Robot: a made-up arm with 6 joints.
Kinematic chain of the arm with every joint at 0, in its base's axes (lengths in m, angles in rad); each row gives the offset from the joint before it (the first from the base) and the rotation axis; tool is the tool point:
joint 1: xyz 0 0 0.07 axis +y
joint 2: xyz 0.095 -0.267 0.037 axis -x
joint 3: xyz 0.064 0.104 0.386 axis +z
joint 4: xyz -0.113 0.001 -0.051 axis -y
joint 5: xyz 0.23 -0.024 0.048 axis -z
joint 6: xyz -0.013 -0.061 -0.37 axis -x
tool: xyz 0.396 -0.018 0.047
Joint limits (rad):
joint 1: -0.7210..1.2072
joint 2: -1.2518..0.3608
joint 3: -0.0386..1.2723
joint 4: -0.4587..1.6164
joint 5: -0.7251..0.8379
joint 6: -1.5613..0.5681
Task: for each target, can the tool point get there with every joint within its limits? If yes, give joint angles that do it. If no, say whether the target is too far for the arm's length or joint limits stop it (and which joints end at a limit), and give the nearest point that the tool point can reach.
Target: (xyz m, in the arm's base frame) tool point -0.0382 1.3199 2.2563
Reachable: no: too far | nearest point -0.0158 0.3239 0.9760 | short by 1.622 m
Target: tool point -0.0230 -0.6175 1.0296
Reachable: yes | joints -0.4530 -0.8682 1.0037 1.1891 -0.2167 -0.4965
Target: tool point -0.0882 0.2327 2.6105
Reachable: no: too far | nearest point -0.0371 -0.0614 1.1382 | short by 1.502 m
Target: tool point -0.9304 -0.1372 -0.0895
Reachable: no: joint limits stop it (at a limit: joint 1, joint 2, joint 3, joint 4, joint 5, joint 6) | nearest point -0.2655 0.0267 -0.1309 | short by 0.686 m
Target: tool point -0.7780 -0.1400 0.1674
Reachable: no: joint limits stop it (at a limit: joint 1, joint 2, joint 3, joint 5, joint 6) | nearest point -0.2718 -0.0590 0.5034 | short by 0.613 m
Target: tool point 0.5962 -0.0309 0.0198
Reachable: yes | joints 0.1878 -0.4077 0.6278 -0.1871 0.0749 -0.7204
